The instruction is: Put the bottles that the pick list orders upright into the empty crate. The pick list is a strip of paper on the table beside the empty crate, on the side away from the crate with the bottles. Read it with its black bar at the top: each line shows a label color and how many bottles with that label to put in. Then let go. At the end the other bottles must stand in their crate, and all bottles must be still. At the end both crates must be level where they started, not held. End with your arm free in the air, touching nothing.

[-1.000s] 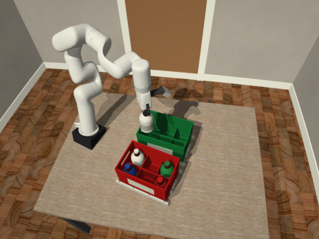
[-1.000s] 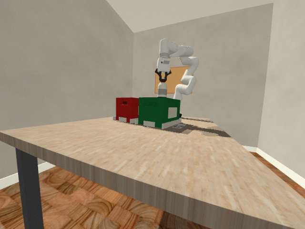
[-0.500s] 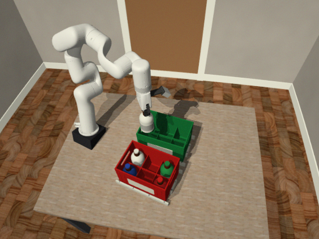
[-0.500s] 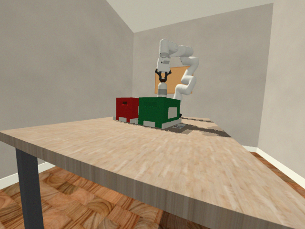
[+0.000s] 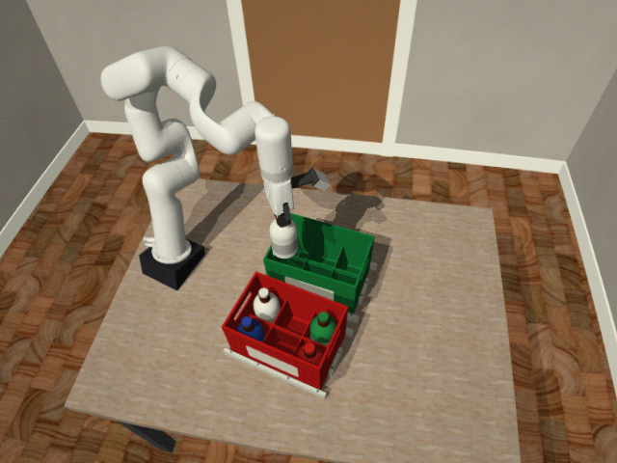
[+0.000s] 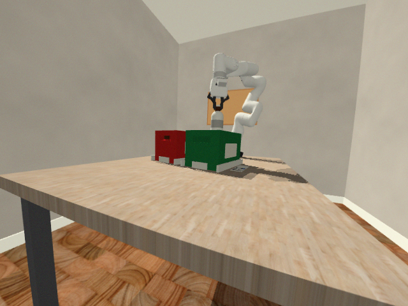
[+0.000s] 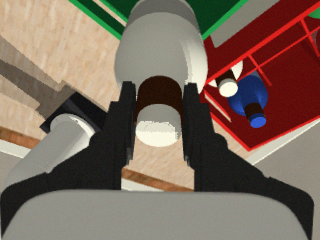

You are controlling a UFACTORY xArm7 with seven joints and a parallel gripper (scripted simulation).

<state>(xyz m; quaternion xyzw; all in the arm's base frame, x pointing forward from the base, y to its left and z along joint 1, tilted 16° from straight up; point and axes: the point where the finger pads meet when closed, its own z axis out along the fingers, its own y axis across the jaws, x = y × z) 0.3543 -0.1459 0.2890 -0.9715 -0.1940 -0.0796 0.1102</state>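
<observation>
My hand is 250 mm above the green crate, 100 mm short of it and 10 mm to the right of it. Round my hand: white-labelled bottle 240 mm below, 130 mm to the right, 50 mm behind; red crate 250 mm below, 210 mm to the right, 20 mm ahead; green-labelled bottle 240 mm below, 200 mm to the right, 110 mm ahead.
</observation>
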